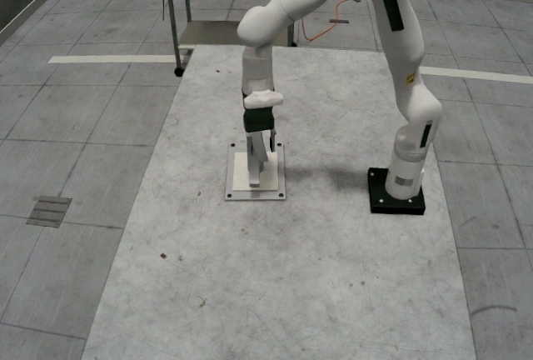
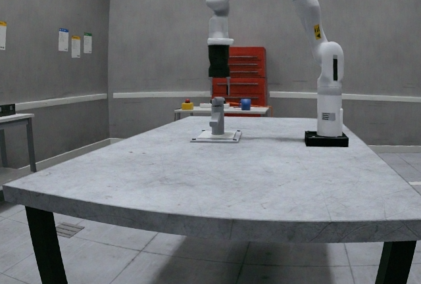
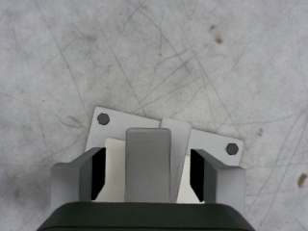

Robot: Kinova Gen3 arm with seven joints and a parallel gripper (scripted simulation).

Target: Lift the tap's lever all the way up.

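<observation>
Right now my hand is 4 cm to the left of the tap lever, 3 cm above it and 1 cm short of it. Also, from my hand: tap (7 cm to the right, 7 cm below, 2 cm ahead).
</observation>
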